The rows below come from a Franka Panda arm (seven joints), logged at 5 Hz.
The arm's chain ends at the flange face. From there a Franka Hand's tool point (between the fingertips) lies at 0.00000 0.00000 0.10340 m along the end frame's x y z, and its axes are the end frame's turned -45 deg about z.
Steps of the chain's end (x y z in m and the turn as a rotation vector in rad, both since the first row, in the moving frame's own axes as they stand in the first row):
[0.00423 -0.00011 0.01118 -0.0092 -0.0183 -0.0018]
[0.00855 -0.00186 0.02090 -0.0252 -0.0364 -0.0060]
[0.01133 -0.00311 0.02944 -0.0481 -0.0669 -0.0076]
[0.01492 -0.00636 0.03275 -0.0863 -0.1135 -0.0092]
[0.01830 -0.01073 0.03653 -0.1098 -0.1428 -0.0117]
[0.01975 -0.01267 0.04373 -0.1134 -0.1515 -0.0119]
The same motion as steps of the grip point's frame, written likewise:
[0.00106 0.00225 0.01116 0.0064 -0.0194 -0.0018]
[0.00286 0.00393 0.02080 0.0079 -0.0436 -0.0060]
[0.00181 0.00447 0.02909 0.0133 -0.0813 -0.0076]
[0.00048 0.00414 0.03170 0.0192 -0.1413 -0.0092]
[0.00214 0.00306 0.03486 0.0233 -0.1786 -0.0117]
[0.00366 0.00235 0.04188 0.0269 -0.1873 -0.0119]

